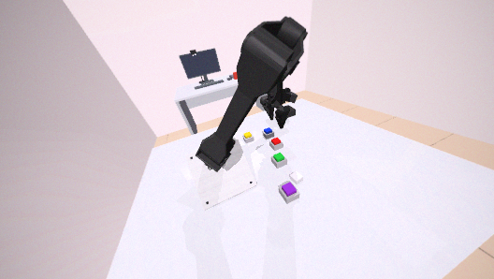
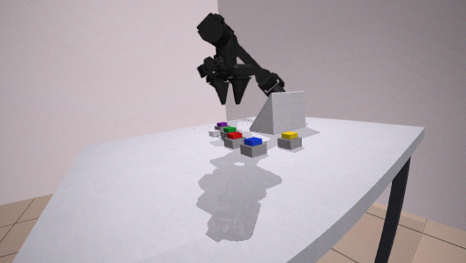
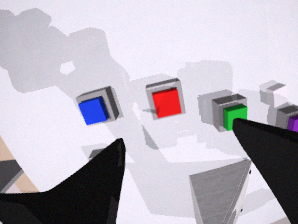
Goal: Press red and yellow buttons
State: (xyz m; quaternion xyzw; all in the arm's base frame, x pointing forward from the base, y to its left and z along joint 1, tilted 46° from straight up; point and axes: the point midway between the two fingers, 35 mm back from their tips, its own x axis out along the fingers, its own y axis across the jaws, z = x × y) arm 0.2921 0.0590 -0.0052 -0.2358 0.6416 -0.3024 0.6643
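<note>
Right now my gripper tip is 10 mm past the red button and 90 mm above it. Also, from my gripper tip: blue button: 10 mm ahead, 100 mm to the left, 90 mm below; then yellow button: 100 mm behind, 130 mm to the left, 90 mm below; then green button: 60 mm behind, 90 mm to the right, 90 mm below.
</note>
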